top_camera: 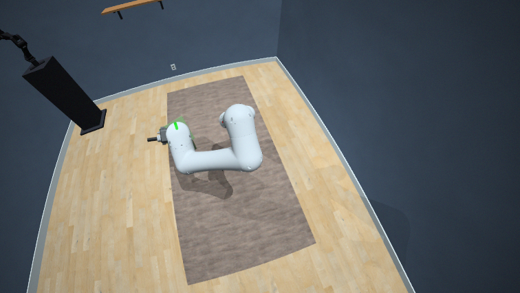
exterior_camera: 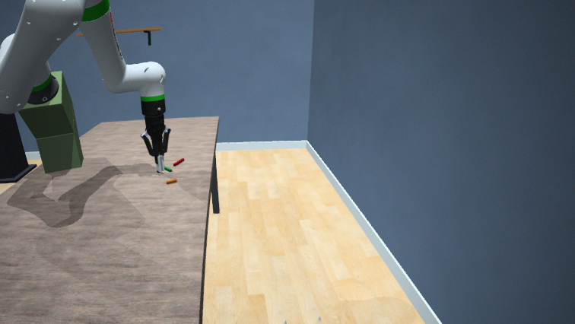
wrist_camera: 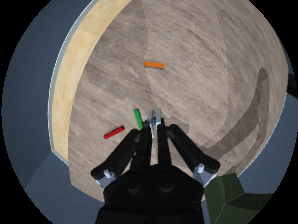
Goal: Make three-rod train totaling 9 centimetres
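The green rod is 4 cm to the left of my hand, 4 cm below it and 1 cm ahead of it. From my hand the other things lie so: red rod 10 cm to the left, 6 cm ahead, 4 cm below; then purple rod 16 cm to the left, 4 cm below, 3 cm behind; then orange rod 9 cm to the right, 6 cm ahead, 4 cm below.
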